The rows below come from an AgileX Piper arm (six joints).
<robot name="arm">
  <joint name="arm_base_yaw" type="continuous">
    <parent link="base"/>
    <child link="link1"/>
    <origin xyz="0 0 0.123" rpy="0 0 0"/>
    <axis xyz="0 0 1"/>
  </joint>
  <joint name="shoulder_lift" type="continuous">
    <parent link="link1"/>
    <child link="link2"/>
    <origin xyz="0 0 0" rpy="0 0 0"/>
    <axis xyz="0 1 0"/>
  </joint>
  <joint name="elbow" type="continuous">
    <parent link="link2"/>
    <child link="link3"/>
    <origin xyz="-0.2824 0 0.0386" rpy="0 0 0"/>
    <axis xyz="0 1 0"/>
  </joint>
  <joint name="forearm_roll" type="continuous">
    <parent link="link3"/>
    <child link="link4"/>
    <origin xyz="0.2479 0 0.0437" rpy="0 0 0"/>
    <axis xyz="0.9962 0 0.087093"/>
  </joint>
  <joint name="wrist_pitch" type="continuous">
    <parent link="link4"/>
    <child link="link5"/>
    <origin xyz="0 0 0" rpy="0 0 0"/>
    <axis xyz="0 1 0"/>
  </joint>
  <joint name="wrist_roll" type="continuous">
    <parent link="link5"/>
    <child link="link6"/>
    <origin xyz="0.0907 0 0.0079" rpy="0 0 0"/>
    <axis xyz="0.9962 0 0.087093"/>
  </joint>
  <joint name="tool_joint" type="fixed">
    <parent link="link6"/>
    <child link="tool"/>
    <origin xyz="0 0 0" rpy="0 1.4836 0"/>
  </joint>
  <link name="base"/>
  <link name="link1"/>
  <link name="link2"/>
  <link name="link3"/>
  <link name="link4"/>
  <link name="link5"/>
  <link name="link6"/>
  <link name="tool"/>
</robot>
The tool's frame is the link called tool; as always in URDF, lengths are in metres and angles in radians. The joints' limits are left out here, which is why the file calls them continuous.
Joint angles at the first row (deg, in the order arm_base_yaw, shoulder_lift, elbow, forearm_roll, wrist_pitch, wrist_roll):
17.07 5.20 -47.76 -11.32 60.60 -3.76
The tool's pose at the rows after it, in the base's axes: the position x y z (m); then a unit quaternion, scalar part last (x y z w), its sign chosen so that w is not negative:
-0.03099, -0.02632, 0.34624, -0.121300, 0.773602, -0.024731, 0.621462
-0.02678, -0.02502, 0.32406, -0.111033, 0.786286, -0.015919, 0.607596
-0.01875, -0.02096, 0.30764, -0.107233, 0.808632, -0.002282, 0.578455
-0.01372, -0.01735, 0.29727, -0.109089, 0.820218, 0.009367, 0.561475
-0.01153, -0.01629, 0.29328, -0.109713, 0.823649, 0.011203, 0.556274
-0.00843, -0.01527, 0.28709, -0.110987, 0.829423, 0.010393, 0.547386
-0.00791, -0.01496, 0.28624, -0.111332, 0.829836, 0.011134, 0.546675
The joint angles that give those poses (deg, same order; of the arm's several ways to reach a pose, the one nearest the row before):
17.07 1.67 -43.20 -11.71 60.34 -2.95
17.06 -1.01 -38.43 -11.71 60.34 -0.90
17.07 -1.09 -35.07 -10.50 61.15 0.58
17.07 -1.09 -32.86 -9.06 61.15 0.95
17.07 -1.09 -31.94 -8.81 60.92 1.06
17.06 -1.09 -30.59 -8.77 60.80 1.14
17.07 -1.09 -30.37 -8.68 60.67 1.14

